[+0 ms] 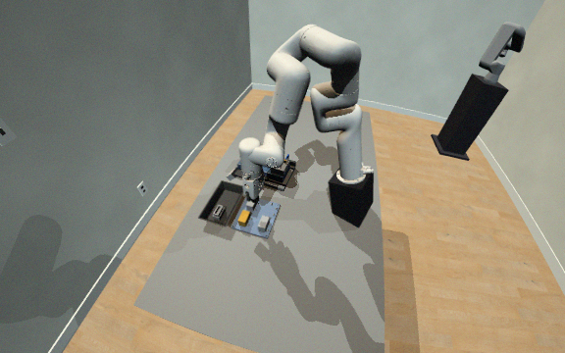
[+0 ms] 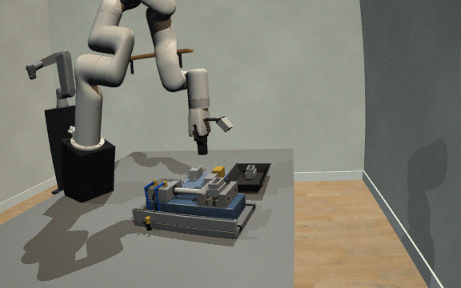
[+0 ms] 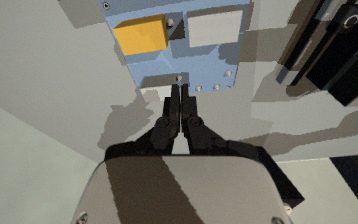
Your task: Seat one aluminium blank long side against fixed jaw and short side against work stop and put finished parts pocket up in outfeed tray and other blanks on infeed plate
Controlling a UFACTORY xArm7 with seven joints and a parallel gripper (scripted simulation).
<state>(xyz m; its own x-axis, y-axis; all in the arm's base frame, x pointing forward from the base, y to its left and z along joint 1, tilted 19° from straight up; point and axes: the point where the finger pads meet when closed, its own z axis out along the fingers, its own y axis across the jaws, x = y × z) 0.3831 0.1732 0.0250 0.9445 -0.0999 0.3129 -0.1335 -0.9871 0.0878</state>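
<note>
Right now my hand is 100 mm above the brass blank, 40 mm to the right of it and 40 mm short of it. Also, from my hand: vise: 290 mm to the right, 90 mm below, 50 mm ahead; then white screw rod: 280 mm to the right, 50 mm below, 30 mm ahead.
</note>
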